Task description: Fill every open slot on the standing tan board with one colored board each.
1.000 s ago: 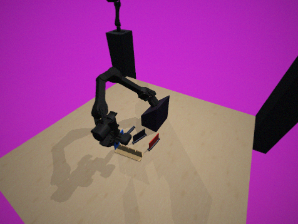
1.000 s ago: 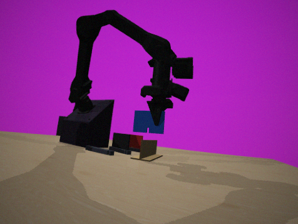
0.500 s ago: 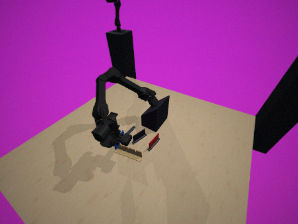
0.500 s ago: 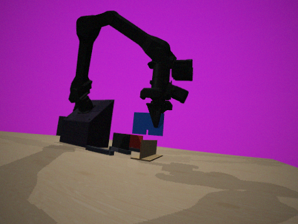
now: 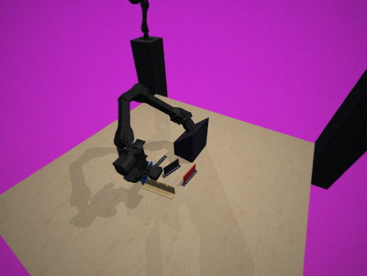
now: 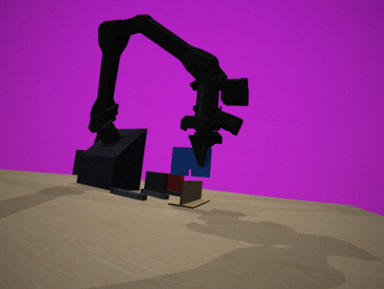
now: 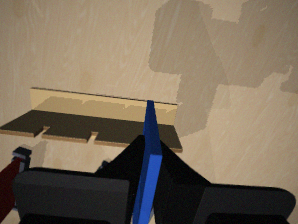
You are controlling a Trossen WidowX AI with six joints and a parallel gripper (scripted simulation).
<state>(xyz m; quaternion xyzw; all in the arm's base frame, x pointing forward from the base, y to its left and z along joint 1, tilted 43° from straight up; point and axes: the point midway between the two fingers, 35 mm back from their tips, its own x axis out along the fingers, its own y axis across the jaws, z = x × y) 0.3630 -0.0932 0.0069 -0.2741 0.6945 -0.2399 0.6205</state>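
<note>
Now: gripper tip 15 cm past the black board, 7 cm above it and 5 cm to the right of it. Also, from my gripper tip: blue board (3 cm behind); then red board (16 cm to the left, 16 cm behind, 7 cm below); then tan board (7 cm below, 5 cm to the left, 3 cm behind).
</note>
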